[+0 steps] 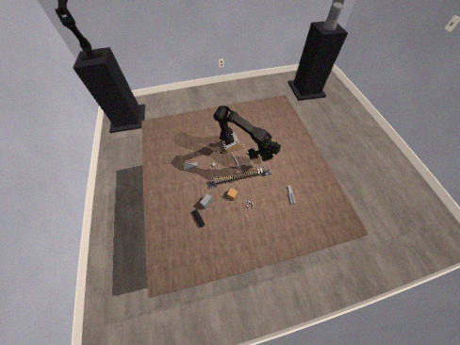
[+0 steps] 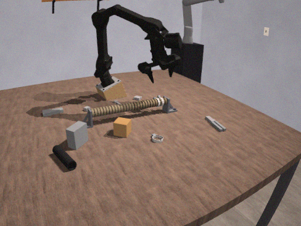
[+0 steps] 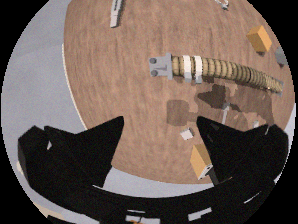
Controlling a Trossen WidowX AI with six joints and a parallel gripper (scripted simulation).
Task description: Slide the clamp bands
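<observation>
My gripper is now 17 cm short of the orange cube, 24 cm to the left of it and 14 cm above it. Round my hand: grey cube: 20 cm ahead, 41 cm to the right, 13 cm below; black cylinder: 29 cm ahead, 47 cm to the right, 15 cm below.
</observation>
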